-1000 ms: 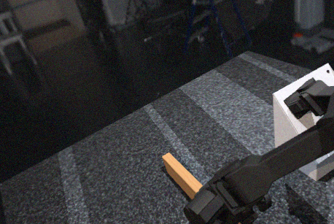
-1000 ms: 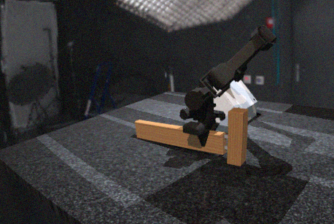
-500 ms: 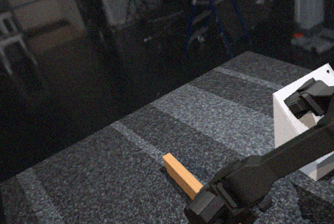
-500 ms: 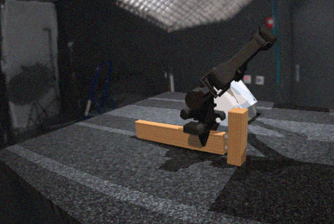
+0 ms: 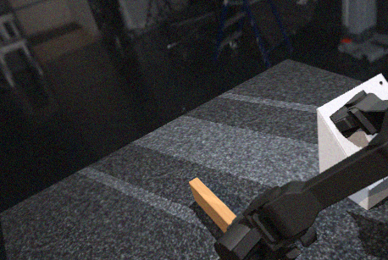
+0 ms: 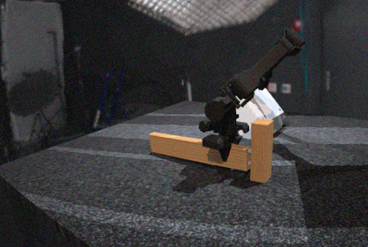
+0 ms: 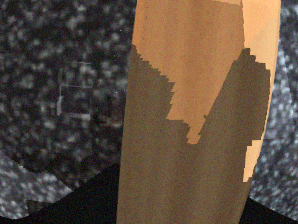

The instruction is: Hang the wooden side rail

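Right now my gripper tip is 120 mm to the right of the wooden headboard post and 40 mm below it.
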